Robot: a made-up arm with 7 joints. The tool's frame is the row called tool.
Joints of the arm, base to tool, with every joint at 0 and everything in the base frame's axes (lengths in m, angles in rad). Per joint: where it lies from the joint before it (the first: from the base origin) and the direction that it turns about. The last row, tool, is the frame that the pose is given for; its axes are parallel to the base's.
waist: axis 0 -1 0 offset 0 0.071 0
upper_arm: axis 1 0 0 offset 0 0.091 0
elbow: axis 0 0 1 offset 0 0 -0.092
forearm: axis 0 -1 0 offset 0 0 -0.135
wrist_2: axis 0 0 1 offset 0 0 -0.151
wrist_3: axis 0 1 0 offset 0 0 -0.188
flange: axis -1 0 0 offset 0 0 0
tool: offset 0 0 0
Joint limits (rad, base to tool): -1.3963..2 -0.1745..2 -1.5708..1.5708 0..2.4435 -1.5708..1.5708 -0.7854..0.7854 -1.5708..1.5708
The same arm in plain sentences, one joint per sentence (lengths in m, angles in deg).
The arm has seven revolute joints in a row. What follows holds with every joint at zero, and every direction is one of the base frame's.
The first joint is mounted 0.071 m along +y from the base frame's origin and rotates about -y, from -80 to 114.59 deg.
The second joint is mounted 0.091 m along +y from the first joint and rotates about +x, from -10 to 114.59 deg.
The third joint is mounted 0.092 m along -z from the second joint and rotates about +z, from -90 to 90 deg.
The fourth joint is mounted 0.135 m along -z from the third joint and rotates about -y, from 0 to 140 deg.
The fifth joint is mounted 0.151 m along -z from the fourth joint and rotates about +z, from -90 to 90 deg.
The sixth joint is mounted 0.188 m along -z from the fifth joint and rotates about +y, from -45 to 45 deg.
The seventh joint is mounted at the same point as the sixth joint and rotates about -x, from -90 to 90 deg.
The tool frame, which is the frame that the pose is given for, is mounted at the same point as the seventh joint; its axes are parallel to the base frame's.

